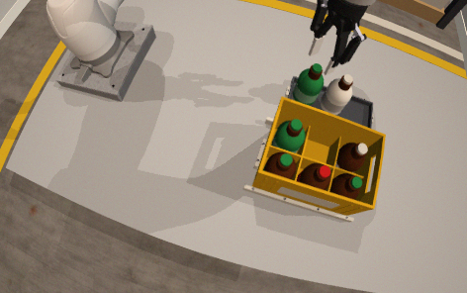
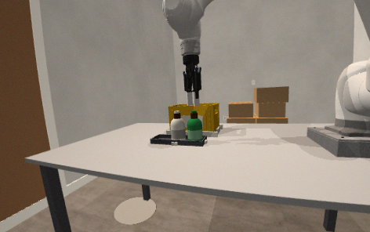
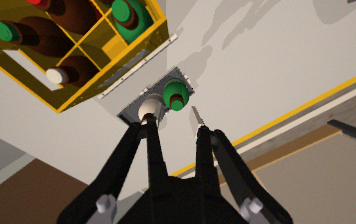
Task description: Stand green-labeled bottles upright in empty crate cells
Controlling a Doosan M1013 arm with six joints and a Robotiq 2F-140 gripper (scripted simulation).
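Right now the white-labeled bottle is 130 mm below my hand and 90 mm ahead of it. From my hand the other things lie so: brown bottle (180 mm to the right, 150 mm ahead, 130 mm below); yellow crate (220 mm to the right, 130 mm below, 70 mm ahead); dark tray (200 mm below, 90 mm ahead).
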